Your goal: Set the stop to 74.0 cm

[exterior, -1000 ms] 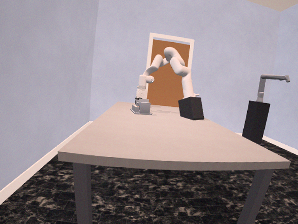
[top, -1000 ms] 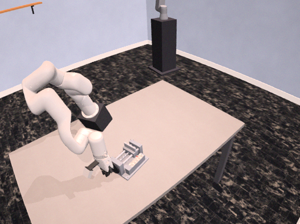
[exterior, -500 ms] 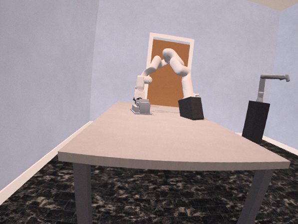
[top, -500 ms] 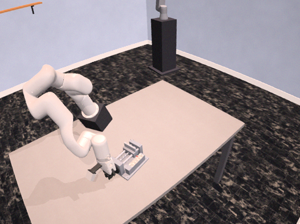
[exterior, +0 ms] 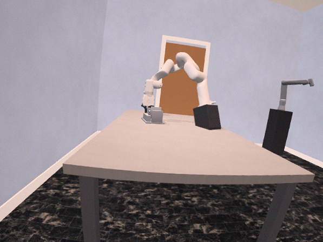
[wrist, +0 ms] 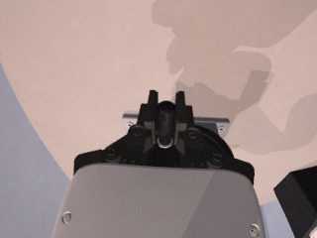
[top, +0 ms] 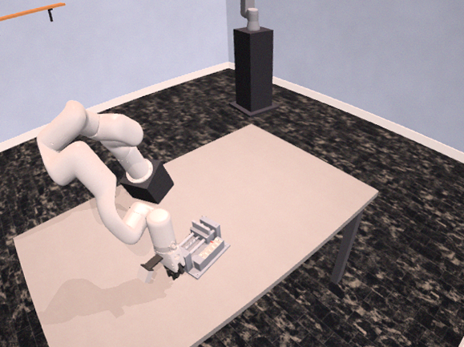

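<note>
The black handwheel lies 2 cm to the left of my hand and 1 cm behind it. Round my hand: handwheel knob: 1 cm to the left; sliding stop block: 17 cm to the left, 8 cm behind, 3 cm above.
</note>
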